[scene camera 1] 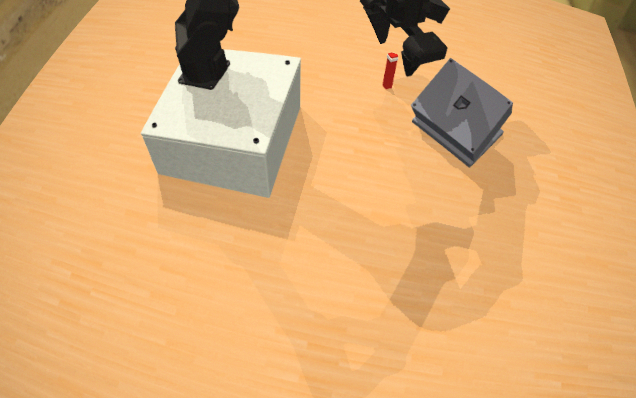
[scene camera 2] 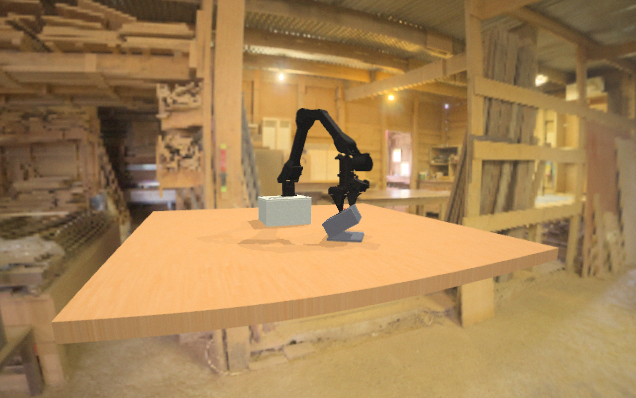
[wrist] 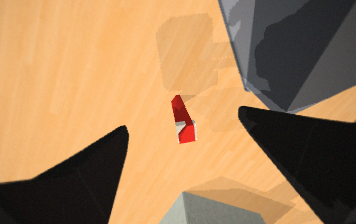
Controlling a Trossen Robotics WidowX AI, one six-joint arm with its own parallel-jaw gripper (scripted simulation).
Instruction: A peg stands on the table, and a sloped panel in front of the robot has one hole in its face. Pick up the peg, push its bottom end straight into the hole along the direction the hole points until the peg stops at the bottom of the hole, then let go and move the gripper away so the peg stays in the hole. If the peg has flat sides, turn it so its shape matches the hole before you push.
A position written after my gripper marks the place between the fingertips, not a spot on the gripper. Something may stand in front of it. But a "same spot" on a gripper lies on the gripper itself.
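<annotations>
You can see my gripper in scene camera 1 and in scene camera 2, and it's there in the wrist view (184, 120) as well. On my gripper (scene camera 1: 384, 18) and (scene camera 2: 352, 196) are the same spot.
</annotations>
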